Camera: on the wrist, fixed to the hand. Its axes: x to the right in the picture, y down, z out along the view.
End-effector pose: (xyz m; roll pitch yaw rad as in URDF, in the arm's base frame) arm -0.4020 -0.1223 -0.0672 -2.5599 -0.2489 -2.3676
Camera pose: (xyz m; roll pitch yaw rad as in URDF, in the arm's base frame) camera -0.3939 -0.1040 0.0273 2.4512 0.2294 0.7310
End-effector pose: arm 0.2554 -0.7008 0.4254 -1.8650 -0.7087 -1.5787
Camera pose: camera 0.1885 -0.6593 0.4813 1.7504 0.6669 1.5377
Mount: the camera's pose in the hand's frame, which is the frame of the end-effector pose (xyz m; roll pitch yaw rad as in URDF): 0.0053 -0.0466 -0.0844 -0.0987 -0.0069 -3.0960
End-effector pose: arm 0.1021 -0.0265 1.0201 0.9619 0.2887 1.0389
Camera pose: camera 0.0555 -0.0218 0.9357 -1.0693 -0.2551 -2.0699
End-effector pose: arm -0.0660 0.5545 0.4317 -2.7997 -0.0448 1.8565
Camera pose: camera -0.0813 0.5511 0.5270 2.6993 0.0360 -1.3304
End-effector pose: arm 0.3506 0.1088 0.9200 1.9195 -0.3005 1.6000
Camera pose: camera 0.2551 0.1155 0.9073 -2.0211 0.3457 -1.5513
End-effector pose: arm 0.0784 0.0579 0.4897 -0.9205 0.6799 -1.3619
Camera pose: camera -0.0159 0.0427 0.4755 0.8030 -0.7202 1.8091
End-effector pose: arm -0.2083 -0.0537 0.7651 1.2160 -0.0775 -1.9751
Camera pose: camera -0.1547 -0.0885 0.6927 -1.3124 0.1178 1.1890
